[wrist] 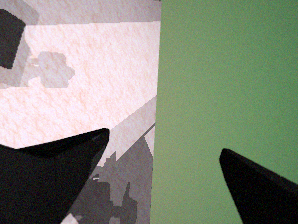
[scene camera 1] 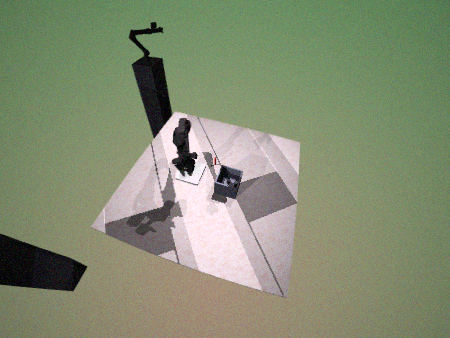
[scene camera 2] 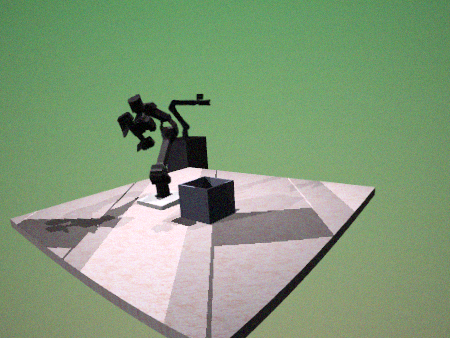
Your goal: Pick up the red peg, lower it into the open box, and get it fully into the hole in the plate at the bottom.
Labels:
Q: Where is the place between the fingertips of the gripper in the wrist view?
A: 164,144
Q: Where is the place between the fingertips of the gripper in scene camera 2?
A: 131,144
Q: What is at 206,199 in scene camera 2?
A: A box.

